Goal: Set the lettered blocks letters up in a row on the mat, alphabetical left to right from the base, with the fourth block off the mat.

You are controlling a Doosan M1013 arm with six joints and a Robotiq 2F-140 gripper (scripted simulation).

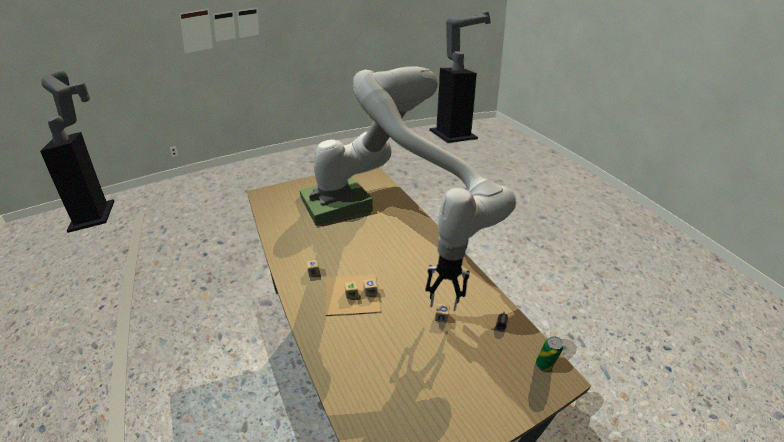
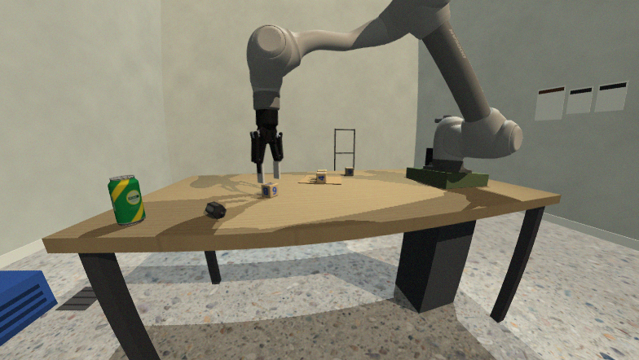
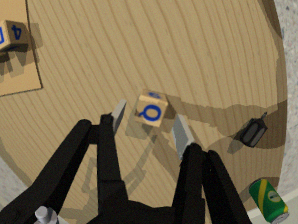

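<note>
Now: hand 60 mm above the blue-lettered block. From my hand the other things lie so: D block (220 mm behind, 180 mm to the right, 60 mm below); then tan mat (230 mm behind, 250 mm to the right, 80 mm below); then black object (120 mm ahead, 190 mm to the left, 70 mm below).
</note>
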